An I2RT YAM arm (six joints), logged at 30 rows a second.
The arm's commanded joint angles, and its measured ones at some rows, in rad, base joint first. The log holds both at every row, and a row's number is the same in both.
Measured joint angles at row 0:
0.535, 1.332, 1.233, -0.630, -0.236, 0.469
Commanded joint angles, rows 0 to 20:
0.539, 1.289, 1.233, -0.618, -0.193, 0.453
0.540, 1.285, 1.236, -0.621, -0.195, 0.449
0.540, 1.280, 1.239, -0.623, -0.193, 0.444
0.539, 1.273, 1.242, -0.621, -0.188, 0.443
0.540, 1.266, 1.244, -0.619, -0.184, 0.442
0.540, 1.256, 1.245, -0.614, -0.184, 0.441
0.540, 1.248, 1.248, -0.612, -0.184, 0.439
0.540, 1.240, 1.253, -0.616, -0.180, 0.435
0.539, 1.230, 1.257, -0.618, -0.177, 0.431
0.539, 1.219, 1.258, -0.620, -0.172, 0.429
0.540, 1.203, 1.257, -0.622, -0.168, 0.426
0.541, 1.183, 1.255, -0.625, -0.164, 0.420
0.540, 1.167, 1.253, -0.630, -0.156, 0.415
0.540, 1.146, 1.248, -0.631, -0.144, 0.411
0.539, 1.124, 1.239, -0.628, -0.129, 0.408
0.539, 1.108, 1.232, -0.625, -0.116, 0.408
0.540, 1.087, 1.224, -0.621, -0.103, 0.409
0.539, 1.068, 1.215, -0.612, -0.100, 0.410
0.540, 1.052, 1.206, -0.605, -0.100, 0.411
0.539, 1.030, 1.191, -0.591, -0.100, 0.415
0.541, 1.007, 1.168, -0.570, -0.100, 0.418
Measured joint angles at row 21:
0.535, 1.048, 1.212, -0.604, -0.135, 0.424
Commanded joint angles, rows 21 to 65:
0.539, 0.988, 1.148, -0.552, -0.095, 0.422
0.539, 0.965, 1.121, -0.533, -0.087, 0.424
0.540, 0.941, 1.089, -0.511, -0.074, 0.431
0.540, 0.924, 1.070, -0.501, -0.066, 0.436
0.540, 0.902, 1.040, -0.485, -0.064, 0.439
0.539, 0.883, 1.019, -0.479, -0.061, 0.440
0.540, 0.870, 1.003, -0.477, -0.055, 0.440
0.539, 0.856, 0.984, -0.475, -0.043, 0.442
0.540, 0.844, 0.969, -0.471, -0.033, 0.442
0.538, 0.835, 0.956, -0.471, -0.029, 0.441
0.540, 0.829, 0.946, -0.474, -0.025, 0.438
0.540, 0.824, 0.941, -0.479, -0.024, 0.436
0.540, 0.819, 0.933, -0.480, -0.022, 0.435
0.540, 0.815, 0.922, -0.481, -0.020, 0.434
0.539, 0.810, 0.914, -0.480, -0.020, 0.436
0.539, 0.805, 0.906, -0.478, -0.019, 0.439
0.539, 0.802, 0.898, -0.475, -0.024, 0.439
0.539, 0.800, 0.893, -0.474, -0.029, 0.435
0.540, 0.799, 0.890, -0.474, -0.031, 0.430
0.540, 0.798, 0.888, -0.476, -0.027, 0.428
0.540, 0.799, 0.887, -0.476, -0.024, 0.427
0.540, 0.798, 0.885, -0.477, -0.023, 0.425
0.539, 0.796, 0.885, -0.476, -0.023, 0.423
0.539, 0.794, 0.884, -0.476, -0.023, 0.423
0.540, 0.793, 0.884, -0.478, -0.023, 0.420
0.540, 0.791, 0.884, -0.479, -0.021, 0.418
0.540, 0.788, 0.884, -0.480, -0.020, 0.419
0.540, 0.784, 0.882, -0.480, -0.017, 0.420
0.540, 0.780, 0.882, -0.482, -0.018, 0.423
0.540, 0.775, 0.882, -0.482, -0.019, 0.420
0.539, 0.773, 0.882, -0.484, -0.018, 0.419
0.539, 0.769, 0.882, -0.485, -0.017, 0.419
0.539, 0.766, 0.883, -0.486, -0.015, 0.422
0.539, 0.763, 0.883, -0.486, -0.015, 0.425
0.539, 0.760, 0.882, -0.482, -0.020, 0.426
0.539, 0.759, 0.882, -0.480, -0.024, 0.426
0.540, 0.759, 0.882, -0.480, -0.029, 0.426
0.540, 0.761, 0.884, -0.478, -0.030, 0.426
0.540, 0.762, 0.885, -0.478, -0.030, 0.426
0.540, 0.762, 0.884, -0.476, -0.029, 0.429
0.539, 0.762, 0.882, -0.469, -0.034, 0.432
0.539, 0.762, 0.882, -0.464, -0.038, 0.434
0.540, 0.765, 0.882, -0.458, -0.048, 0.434
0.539, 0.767, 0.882, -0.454, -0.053, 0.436
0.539, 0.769, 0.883, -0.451, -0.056, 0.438
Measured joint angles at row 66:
0.535, 0.769, 0.894, -0.482, -0.043, 0.427
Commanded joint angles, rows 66 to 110:
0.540, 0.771, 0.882, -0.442, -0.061, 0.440
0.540, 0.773, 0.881, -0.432, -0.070, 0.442
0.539, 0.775, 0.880, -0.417, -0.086, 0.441
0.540, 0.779, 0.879, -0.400, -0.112, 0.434
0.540, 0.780, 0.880, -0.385, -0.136, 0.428
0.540, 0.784, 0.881, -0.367, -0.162, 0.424
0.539, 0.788, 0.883, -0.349, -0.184, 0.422
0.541, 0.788, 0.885, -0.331, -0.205, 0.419
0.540, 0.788, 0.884, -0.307, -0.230, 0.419
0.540, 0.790, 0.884, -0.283, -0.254, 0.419
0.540, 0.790, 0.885, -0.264, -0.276, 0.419
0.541, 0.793, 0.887, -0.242, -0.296, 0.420
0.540, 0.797, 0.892, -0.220, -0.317, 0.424
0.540, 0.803, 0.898, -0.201, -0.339, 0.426
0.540, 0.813, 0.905, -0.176, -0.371, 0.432
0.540, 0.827, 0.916, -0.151, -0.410, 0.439
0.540, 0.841, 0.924, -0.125, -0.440, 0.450
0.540, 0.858, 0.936, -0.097, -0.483, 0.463
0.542, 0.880, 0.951, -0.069, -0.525, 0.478
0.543, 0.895, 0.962, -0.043, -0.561, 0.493
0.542, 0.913, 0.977, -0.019, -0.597, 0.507
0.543, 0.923, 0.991, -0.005, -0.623, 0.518
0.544, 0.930, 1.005, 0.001, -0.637, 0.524
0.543, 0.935, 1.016, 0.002, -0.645, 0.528
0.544, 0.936, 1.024, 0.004, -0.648, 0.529
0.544, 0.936, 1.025, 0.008, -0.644, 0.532
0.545, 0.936, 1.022, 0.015, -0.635, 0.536
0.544, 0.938, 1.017, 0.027, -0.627, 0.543
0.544, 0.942, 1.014, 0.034, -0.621, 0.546
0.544, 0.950, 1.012, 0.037, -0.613, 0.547
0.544, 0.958, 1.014, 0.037, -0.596, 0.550
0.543, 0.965, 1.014, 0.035, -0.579, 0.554
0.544, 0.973, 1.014, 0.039, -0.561, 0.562
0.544, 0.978, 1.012, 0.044, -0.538, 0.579
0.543, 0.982, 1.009, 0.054, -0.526, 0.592
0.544, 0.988, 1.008, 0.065, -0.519, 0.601
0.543, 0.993, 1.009, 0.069, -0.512, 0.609
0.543, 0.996, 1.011, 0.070, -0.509, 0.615
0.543, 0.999, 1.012, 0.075, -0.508, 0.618
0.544, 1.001, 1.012, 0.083, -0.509, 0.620
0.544, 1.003, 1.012, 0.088, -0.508, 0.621
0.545, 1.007, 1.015, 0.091, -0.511, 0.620
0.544, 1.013, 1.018, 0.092, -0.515, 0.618
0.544, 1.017, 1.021, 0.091, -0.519, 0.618
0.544, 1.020, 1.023, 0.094, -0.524, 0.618
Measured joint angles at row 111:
0.537, 1.015, 0.996, 0.054, -0.528, 0.606
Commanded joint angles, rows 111 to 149:
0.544, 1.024, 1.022, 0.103, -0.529, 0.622
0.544, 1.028, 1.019, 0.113, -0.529, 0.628
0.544, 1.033, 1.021, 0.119, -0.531, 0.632
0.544, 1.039, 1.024, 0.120, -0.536, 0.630
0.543, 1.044, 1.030, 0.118, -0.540, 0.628
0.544, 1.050, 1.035, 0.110, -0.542, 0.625
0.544, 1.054, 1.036, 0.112, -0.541, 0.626
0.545, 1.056, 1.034, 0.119, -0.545, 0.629
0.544, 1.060, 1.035, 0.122, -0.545, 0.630
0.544, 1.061, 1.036, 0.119, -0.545, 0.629
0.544, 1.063, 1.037, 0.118, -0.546, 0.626
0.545, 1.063, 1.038, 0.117, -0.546, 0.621
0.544, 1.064, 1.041, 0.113, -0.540, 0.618
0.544, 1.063, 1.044, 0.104, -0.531, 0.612
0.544, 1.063, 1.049, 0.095, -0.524, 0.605
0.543, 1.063, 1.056, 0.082, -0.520, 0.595
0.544, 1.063, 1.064, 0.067, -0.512, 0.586
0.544, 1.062, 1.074, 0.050, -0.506, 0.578
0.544, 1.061, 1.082, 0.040, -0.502, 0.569
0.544, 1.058, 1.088, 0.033, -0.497, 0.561
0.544, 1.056, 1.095, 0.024, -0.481, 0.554
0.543, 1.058, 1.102, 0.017, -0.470, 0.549
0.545, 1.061, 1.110, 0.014, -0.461, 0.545
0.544, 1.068, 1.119, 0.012, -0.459, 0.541
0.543, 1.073, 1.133, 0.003, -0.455, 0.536
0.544, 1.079, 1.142, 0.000, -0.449, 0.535
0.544, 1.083, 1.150, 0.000, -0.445, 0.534
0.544, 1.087, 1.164, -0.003, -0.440, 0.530
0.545, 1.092, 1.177, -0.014, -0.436, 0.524
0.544, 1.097, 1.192, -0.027, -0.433, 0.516
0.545, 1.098, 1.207, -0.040, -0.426, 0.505
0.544, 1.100, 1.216, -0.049, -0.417, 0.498
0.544, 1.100, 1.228, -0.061, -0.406, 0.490
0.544, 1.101, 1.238, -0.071, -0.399, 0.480
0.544, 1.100, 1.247, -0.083, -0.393, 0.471
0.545, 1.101, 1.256, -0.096, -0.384, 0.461
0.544, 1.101, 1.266, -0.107, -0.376, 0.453
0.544, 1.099, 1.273, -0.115, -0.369, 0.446
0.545, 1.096, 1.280, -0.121, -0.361, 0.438
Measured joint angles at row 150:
0.539, 1.105, 1.238, -0.090, -0.403, 0.485
